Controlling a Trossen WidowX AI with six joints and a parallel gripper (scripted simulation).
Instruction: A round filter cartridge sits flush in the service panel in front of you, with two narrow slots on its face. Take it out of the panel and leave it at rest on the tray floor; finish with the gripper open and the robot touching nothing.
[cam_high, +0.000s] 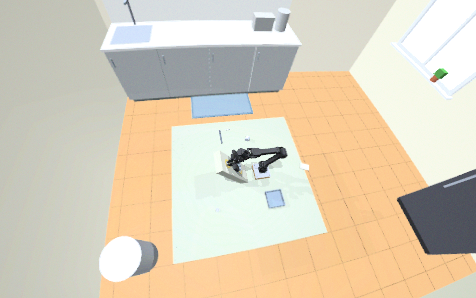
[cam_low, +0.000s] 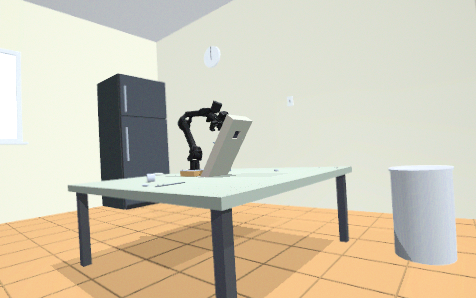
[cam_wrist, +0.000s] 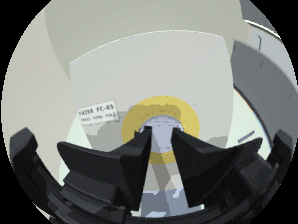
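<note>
Now: the round filter cartridge 1 cm below my gripper tip and 1 cm ahead of it. From my gripper tip the other things lie so: grey-blue tray: 41 cm behind, 29 cm to the left, 26 cm below; then white block: 81 cm behind, 26 cm below, 2 cm to the left.
</note>
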